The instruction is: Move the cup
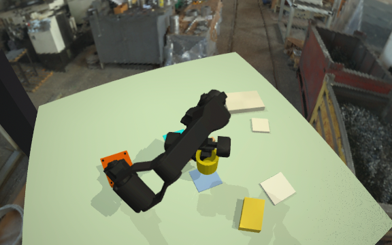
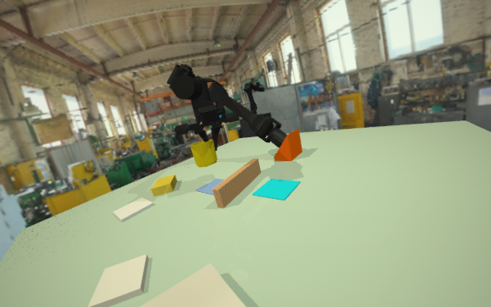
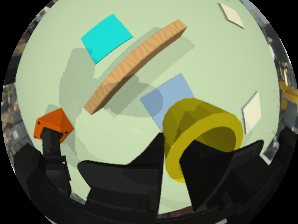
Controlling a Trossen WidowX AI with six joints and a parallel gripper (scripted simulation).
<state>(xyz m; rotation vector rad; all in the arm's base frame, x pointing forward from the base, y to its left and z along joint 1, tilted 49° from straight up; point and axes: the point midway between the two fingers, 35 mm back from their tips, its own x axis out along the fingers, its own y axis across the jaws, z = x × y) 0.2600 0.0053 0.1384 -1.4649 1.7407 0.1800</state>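
My gripper tip is now 19 cm to the right of the cyan pad, 12 cm above it and 1 cm past it. Also, from my gripper tip: light blue pad: 12 cm below, 2 cm ahead, 1 cm to the right; yellow cup: 2 cm to the right, 2 cm ahead; wooden bar: 9 cm to the left, 9 cm below.
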